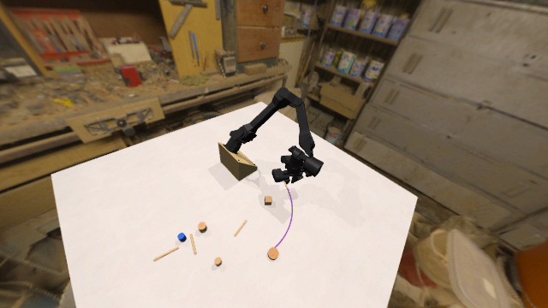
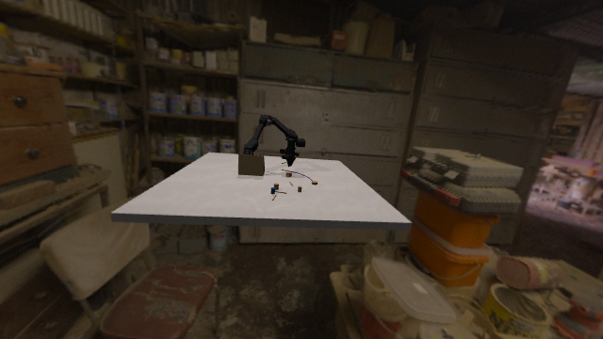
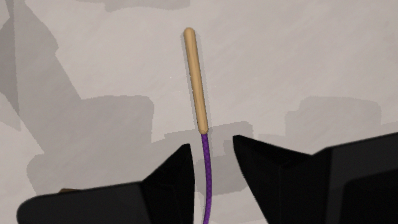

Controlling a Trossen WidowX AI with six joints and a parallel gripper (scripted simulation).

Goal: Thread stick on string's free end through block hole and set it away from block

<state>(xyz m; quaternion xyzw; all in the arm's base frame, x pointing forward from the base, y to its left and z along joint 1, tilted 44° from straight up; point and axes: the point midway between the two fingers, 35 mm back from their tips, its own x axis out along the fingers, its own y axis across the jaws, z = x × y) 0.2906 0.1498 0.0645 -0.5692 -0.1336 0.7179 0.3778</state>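
The thin wooden stick lies 40 mm below my gripper tip and 20 mm behind it. Also, from my gripper tip: round wooden button (250 mm to the right, 180 mm ahead, 30 mm below); blue cylinder (490 mm to the right, 70 mm behind, 20 mm below); small wooden block (130 mm to the right, 30 mm below).
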